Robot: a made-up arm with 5 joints. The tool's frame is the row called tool. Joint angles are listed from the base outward. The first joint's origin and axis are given. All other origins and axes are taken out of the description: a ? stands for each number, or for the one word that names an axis. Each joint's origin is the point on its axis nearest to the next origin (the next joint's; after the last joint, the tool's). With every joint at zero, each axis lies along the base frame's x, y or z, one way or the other. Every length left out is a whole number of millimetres.
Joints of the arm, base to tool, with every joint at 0 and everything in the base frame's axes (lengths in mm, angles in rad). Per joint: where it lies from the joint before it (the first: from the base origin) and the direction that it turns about. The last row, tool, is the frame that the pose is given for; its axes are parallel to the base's.
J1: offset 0 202 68 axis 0 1 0
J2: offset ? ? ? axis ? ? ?
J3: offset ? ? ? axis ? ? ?
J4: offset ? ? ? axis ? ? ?
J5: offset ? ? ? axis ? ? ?
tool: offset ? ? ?
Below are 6 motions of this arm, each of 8 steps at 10 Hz.
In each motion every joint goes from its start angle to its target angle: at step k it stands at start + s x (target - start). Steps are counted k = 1, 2, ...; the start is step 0. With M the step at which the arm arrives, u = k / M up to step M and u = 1 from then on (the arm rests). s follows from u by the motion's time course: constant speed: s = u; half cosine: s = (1 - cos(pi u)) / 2; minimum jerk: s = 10 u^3 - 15 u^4 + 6 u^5.
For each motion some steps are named. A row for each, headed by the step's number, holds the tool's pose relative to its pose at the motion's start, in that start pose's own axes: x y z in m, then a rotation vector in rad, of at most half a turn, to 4 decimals.
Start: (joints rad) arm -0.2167 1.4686 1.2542 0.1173 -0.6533
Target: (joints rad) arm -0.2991 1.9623 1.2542 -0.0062 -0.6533
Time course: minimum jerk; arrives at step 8
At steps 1, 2, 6, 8:
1: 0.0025 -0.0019 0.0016 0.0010 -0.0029 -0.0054
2: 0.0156 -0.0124 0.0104 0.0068 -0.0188 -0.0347
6: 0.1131 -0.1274 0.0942 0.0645 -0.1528 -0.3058
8: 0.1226 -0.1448 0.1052 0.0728 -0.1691 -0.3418

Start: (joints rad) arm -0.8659 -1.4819 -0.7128 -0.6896 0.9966
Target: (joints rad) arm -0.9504 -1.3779 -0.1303 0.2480 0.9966
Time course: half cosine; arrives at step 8
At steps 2, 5, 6, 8:
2: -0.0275 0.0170 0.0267 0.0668 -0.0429 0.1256
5: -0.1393 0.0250 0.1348 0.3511 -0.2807 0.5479
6: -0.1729 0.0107 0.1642 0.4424 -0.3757 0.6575
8: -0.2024 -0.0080 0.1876 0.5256 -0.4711 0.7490

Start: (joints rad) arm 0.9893 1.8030 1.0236 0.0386 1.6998
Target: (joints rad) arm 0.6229 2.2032 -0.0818 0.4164 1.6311
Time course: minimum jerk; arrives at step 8
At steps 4, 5, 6, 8:
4: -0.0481 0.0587 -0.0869 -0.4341 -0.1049 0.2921
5: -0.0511 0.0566 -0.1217 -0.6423 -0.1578 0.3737
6: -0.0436 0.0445 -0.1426 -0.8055 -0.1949 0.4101
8: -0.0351 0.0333 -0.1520 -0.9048 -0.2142 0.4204

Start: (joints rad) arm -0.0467 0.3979 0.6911 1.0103 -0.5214
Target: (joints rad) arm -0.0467 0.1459 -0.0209 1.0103 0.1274
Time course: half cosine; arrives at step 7
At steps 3, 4, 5, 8:
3: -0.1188 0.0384 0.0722 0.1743 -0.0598 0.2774
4: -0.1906 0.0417 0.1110 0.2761 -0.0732 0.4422
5: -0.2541 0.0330 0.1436 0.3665 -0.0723 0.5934
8: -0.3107 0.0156 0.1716 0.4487 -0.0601 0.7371

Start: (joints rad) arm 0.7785 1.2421 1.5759 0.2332 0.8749
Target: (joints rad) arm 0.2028 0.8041 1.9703 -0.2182 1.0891
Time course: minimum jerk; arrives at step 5
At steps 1, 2, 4, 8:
1: 0.0070 -0.0031 0.0147 0.0677 0.0318 -0.0407
2: 0.0369 -0.0300 0.0681 0.3679 0.1866 -0.2174
4: 0.0777 -0.1350 0.0920 1.0461 0.6459 -0.6127
8: 0.0777 -0.1437 0.0868 1.1040 0.6952 -0.6478

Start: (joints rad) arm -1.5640 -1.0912 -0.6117 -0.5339 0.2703
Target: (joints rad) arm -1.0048 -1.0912 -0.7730 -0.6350 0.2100
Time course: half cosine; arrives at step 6
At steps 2, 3, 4, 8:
2: -0.0098 -0.0094 0.0039 0.0367 0.0944 0.0534
3: -0.0200 -0.0189 0.0073 0.0706 0.1870 0.1116
4: -0.0307 -0.0287 0.0103 0.1018 0.2774 0.1746
8: -0.0420 -0.0388 0.0131 0.1307 0.3653 0.2423

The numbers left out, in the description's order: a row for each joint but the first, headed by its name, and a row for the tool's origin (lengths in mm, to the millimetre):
J2: xyz -30 0 146, axis 0 0 -1
J3: xyz 144 69 0, axis 1 0 0
J4: xyz 0 20 75, axis 0 -1 0
J5: xyz 147 0 -113, axis 1 0 0
tool: xyz 0 324 20

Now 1 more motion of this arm.
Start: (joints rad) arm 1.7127 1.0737 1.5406 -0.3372 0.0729
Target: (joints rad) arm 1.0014 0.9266 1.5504 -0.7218 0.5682
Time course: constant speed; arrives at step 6
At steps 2, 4, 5, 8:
2: -0.0905 0.0222 0.0988 0.3099 0.2012 0.1632
4: -0.1638 0.0071 0.1911 0.5798 0.4328 0.3210
5: -0.1927 -0.0102 0.2312 0.6965 0.5599 0.3968
8: -0.2167 -0.0314 0.2660 0.7993 0.6942 0.4700

